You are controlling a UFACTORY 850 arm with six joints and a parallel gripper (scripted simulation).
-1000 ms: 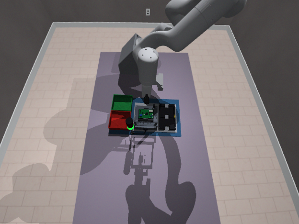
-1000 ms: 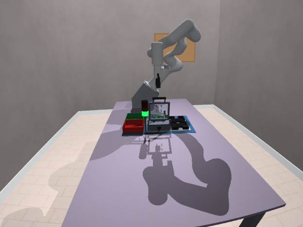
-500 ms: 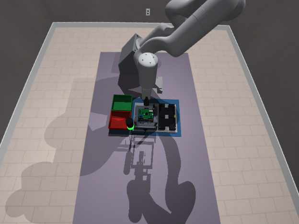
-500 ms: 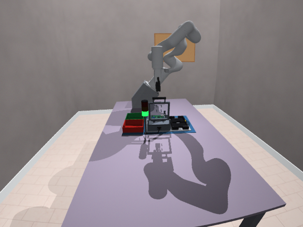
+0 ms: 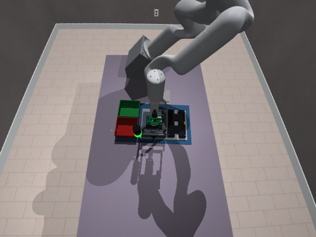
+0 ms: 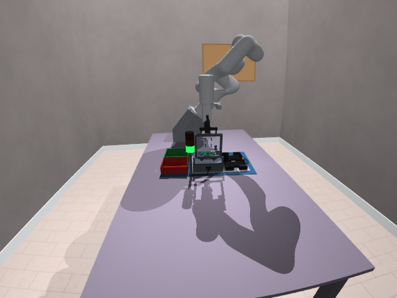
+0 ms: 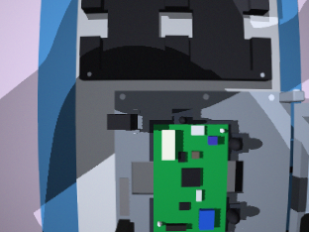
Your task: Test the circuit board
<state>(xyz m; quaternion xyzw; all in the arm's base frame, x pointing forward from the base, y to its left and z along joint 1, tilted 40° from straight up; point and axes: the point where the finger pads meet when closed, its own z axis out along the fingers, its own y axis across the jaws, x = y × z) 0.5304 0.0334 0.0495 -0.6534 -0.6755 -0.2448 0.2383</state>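
My gripper is now 15 cm above the green circuit board. Also, from my hand: clear lid 12 cm ahead, 4 cm below; then red bin 21 cm below, 20 cm to the right, 5 cm ahead; then tester nest 16 cm below, 1 cm to the left, 1 cm ahead.
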